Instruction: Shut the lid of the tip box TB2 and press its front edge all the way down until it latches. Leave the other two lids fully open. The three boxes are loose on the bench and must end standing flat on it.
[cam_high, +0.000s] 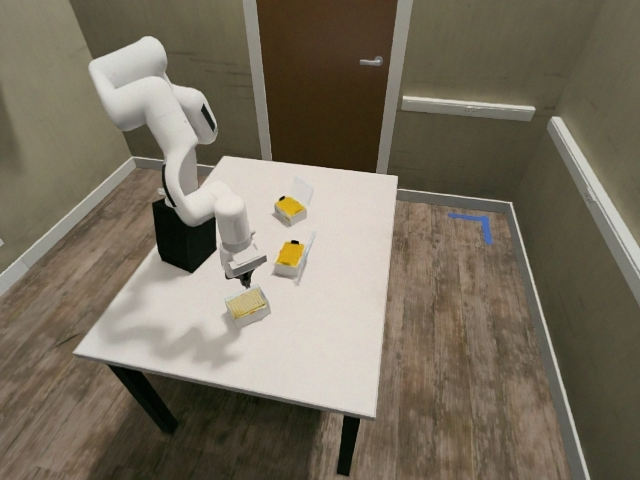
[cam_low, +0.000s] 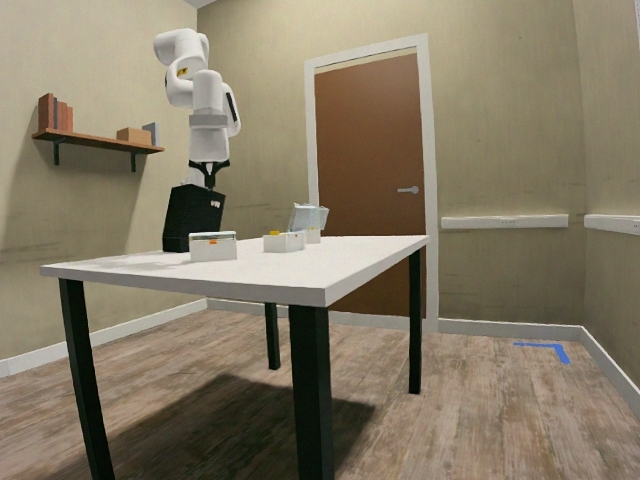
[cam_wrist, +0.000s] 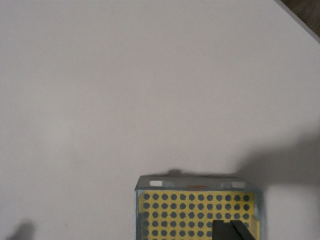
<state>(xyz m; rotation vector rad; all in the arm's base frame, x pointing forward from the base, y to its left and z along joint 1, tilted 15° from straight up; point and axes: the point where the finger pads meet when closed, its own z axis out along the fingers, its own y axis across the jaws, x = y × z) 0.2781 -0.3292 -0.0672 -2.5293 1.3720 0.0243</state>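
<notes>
My hand is 20 mm past the tip box lid, 30 mm to the right of it and 140 mm above it.
</notes>
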